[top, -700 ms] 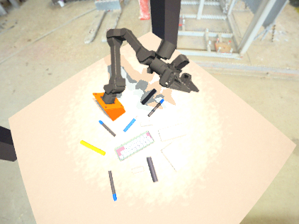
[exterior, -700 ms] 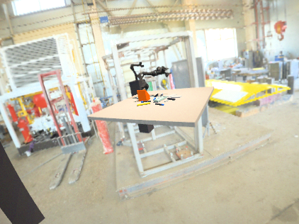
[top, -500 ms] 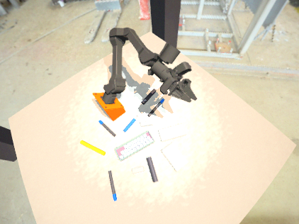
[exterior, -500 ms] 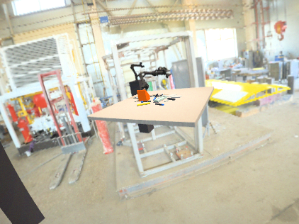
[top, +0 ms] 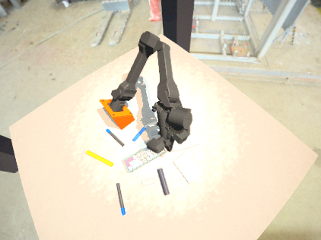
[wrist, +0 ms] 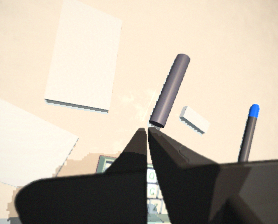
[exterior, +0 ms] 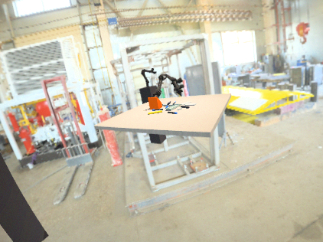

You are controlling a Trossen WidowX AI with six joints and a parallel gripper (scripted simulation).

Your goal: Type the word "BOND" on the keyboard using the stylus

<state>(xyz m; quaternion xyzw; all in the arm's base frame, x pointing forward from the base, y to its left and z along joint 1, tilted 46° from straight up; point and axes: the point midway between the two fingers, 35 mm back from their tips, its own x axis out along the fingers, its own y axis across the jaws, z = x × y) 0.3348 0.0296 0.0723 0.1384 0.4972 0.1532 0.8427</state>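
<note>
The blue stylus is 20 cm behind my gripper tip, 11 cm below it and 1 cm to the right of it. Round my gripper tip: stylus tip 21 cm behind, 11 cm below, 2 cm to the left; yellow pen 28 cm to the right, 22 cm behind, 11 cm below.
</note>
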